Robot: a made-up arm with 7 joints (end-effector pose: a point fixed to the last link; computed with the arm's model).
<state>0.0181 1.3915 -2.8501 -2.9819 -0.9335 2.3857 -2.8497</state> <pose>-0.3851 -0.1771 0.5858 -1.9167 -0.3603 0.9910</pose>
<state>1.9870 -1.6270 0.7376 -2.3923 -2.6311 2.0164 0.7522</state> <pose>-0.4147 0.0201 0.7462 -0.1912 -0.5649 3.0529</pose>
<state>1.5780 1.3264 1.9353 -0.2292 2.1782 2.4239 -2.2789</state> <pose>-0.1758 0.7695 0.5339 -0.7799 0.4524 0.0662</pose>
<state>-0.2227 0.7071 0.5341 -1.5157 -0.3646 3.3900 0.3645</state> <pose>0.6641 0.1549 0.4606 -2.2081 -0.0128 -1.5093</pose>
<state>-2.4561 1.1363 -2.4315 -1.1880 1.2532 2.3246 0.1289</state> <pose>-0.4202 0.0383 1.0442 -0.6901 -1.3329 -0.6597</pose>
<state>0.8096 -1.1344 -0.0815 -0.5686 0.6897 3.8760 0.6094</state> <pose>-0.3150 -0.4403 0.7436 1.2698 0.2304 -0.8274</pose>
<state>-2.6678 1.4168 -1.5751 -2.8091 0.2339 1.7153 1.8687</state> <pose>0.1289 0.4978 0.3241 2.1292 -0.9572 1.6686</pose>
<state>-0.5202 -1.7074 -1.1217 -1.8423 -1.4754 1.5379 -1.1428</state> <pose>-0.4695 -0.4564 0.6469 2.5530 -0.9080 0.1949</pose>
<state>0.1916 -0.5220 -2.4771 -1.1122 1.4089 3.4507 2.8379</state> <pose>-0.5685 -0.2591 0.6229 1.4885 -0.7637 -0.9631</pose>
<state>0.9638 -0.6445 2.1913 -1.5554 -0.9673 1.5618 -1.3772</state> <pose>-0.7549 -0.1021 0.3891 -1.2419 1.1887 0.9965</pose>
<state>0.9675 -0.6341 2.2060 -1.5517 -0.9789 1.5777 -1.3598</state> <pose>-0.7538 -0.1169 0.3917 -1.2647 1.1900 1.0335</pose>
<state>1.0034 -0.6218 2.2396 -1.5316 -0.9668 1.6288 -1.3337</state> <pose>-0.7466 -0.1772 0.3994 -1.3722 1.1918 1.1206</pose>
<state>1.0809 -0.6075 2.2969 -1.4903 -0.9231 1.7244 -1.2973</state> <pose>-0.7180 -0.2927 0.4167 -1.5954 1.1882 1.2604</pose>
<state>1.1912 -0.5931 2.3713 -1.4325 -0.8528 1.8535 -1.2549</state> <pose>-0.6488 -0.4397 0.4466 -1.9235 1.1653 1.4124</pose>
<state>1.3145 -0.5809 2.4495 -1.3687 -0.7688 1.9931 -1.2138</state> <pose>-0.5392 -0.5755 0.4866 -2.3104 1.1125 1.5181</pose>
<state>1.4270 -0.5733 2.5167 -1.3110 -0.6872 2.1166 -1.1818</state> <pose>-0.4188 -0.6681 0.5272 2.4847 -0.9598 -1.4286</pose>
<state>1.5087 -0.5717 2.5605 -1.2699 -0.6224 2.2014 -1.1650</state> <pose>-0.3263 -0.7149 0.5567 2.4279 -0.7894 -1.2358</pose>
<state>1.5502 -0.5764 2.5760 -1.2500 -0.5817 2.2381 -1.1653</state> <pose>-0.2827 -0.7320 0.5685 2.4090 -0.7138 -1.1418</pose>
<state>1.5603 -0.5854 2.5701 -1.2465 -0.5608 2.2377 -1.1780</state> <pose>-0.2788 -0.7349 0.5662 2.4226 -0.7024 -1.1286</pose>
